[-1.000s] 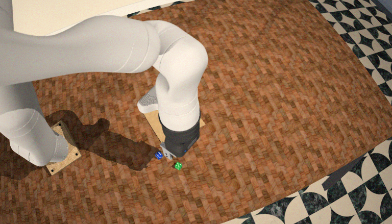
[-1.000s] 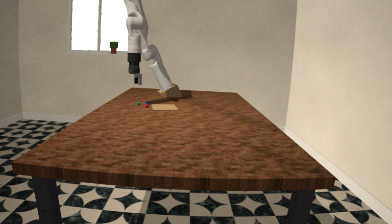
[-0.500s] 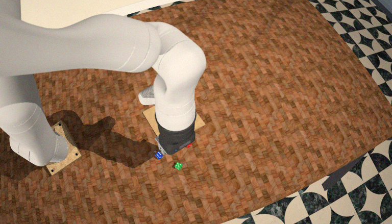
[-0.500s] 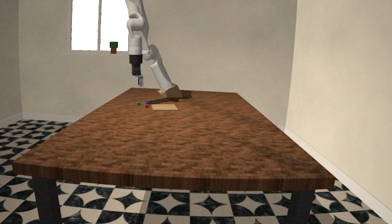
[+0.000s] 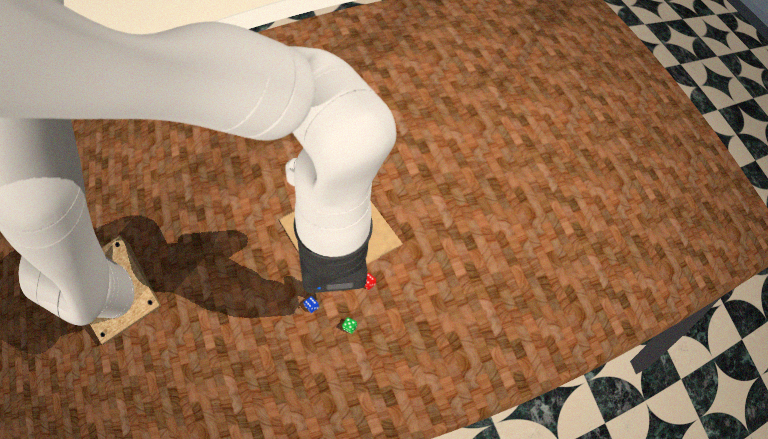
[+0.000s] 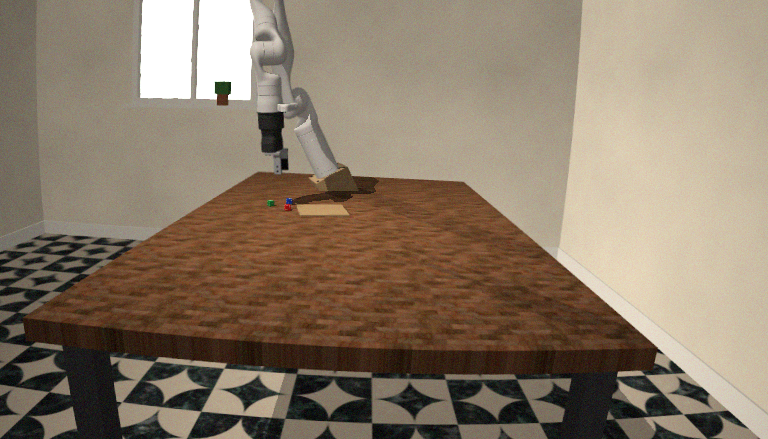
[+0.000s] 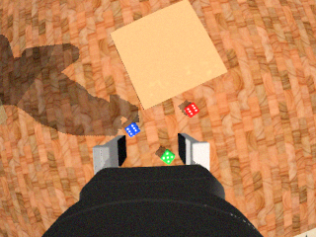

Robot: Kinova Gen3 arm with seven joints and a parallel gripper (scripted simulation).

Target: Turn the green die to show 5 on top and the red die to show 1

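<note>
Now: hand 110 mm above the green die and 30 mm to the left of it. Also, from my hand: tan mat: 120 mm to the left, 120 mm below, 60 mm ahead; red die: 110 mm below, 60 mm ahead, 20 mm to the left; blue die: 110 mm below, 30 mm to the left, 30 mm behind.
</note>
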